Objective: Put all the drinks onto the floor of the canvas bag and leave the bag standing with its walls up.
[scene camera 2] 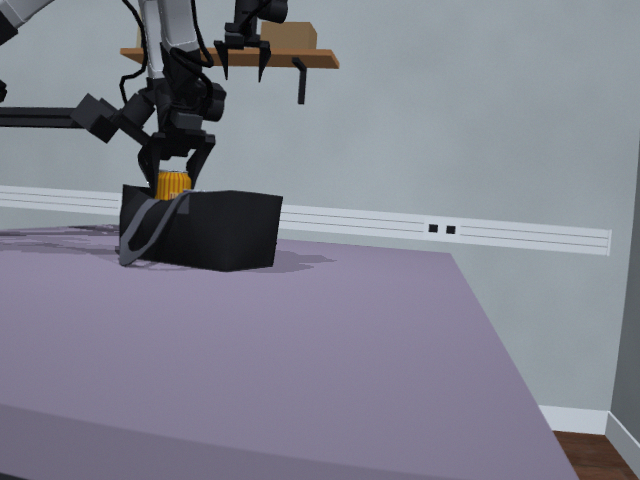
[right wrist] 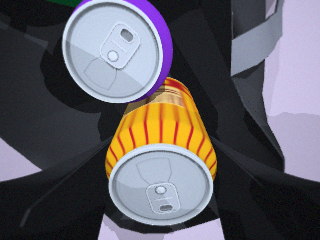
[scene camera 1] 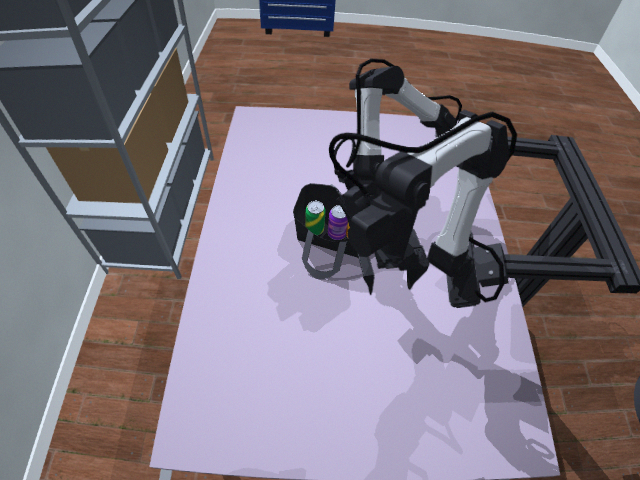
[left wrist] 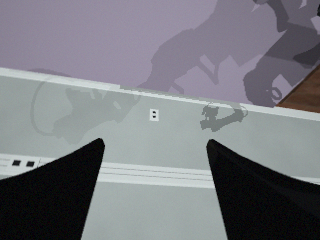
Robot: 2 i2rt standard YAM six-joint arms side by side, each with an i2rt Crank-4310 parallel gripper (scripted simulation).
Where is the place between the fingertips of the left gripper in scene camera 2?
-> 242, 81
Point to a black canvas bag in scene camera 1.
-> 326, 194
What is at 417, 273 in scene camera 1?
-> The left gripper.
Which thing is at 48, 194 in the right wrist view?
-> The right gripper.
